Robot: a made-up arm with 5 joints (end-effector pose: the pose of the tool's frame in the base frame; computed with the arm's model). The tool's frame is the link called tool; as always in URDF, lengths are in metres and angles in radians.
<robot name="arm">
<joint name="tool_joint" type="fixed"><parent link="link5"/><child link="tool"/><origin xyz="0 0 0" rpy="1.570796 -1.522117 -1.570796"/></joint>
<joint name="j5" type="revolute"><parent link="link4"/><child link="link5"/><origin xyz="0.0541 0.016 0"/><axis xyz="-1 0 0"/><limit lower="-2.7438" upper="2.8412" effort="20" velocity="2.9"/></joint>
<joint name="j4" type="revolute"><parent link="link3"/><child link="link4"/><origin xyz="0.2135 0 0.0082"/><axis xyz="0 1 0"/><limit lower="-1.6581" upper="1.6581" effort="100" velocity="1.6"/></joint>
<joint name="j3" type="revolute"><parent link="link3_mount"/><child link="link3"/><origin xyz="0.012 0 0.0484"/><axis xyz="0 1 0"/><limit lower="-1.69" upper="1.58" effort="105" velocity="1.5"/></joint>
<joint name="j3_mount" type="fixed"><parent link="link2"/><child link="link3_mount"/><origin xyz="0.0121 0 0.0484"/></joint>
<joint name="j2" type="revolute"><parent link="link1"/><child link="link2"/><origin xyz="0.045 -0.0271 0.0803"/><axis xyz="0 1 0"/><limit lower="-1.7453" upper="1.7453" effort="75" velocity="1.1"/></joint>
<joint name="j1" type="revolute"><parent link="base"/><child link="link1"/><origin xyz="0.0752 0 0.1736"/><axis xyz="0 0 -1"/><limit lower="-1.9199" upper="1.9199" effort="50" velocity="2.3"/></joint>
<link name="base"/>
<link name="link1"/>
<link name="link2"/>
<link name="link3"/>
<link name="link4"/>
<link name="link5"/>
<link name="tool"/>
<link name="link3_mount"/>
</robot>
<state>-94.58 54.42 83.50 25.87 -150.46</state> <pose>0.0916 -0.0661 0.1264 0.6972 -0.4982 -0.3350 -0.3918</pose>
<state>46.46 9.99 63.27 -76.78 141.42</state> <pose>0.2110 -0.1591 0.1463 0.4751 -0.7278 0.0324 0.4935</pose>
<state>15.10 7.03 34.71 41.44 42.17</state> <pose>0.3156 -0.0764 0.1573 0.9759 -0.0272 -0.0529 0.2099</pose>
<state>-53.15 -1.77 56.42 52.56 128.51</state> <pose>0.1922 0.1376 0.1303 0.0097 0.0885 0.1206 0.9887</pose>
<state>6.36 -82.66 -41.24 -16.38 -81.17</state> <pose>-0.1401 0.0128 0.4974 0.2996 -0.5672 0.7055 -0.3012</pose>
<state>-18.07 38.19 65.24 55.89 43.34</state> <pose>0.1087 -0.0008 0.0864 0.7172 0.1109 0.5578 0.4027</pose>
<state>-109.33 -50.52 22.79 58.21 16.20</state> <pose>0.0137 0.2088 0.4132 0.4160 0.3686 -0.3324 0.7620</pose>
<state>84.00 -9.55 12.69 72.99 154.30</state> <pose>0.0934 -0.2789 0.2973 0.8253 -0.1069 0.0562 0.5516</pose>
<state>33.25 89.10 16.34 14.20 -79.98</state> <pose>0.1247 -0.0457 -0.0237 0.5122 -0.1071 0.2323 -0.8199</pose>
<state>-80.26 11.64 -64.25 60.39 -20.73</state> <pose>0.1309 0.2592 0.5111 0.6630 0.5173 -0.4058 0.3580</pose>
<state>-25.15 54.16 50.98 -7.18 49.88</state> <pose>0.1544 0.0249 0.0292 0.8058 0.0132 0.0681 0.5881</pose>
